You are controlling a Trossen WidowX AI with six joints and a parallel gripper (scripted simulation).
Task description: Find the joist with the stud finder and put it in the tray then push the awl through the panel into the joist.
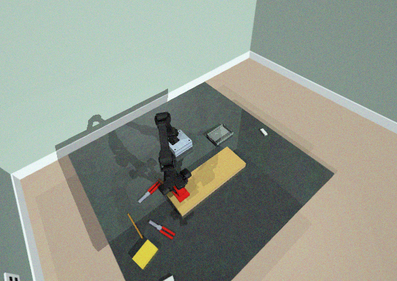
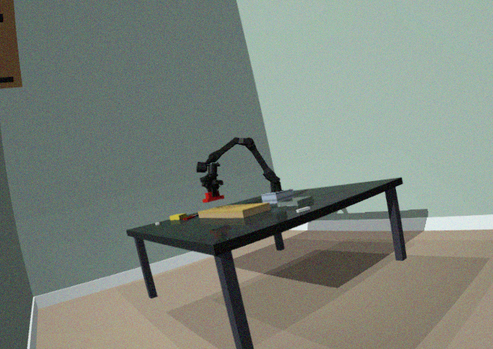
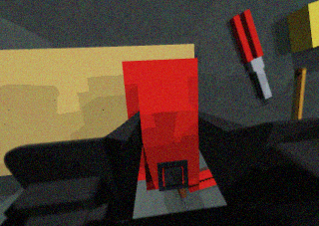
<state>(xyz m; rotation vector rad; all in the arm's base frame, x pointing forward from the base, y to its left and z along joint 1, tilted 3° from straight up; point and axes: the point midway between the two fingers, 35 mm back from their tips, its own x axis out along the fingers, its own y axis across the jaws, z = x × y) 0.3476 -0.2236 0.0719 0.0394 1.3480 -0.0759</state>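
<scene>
Right now my gripper tip is 40 mm past the indicator window and 30 mm below it. The rest, counted from my gripper tip: brown-handled awl 200 mm behind, 30 mm to the right, 110 mm below; then orange pencil 60 mm behind, 290 mm to the right, 110 mm below; then red stud finder 20 mm behind, 20 mm above.
</scene>
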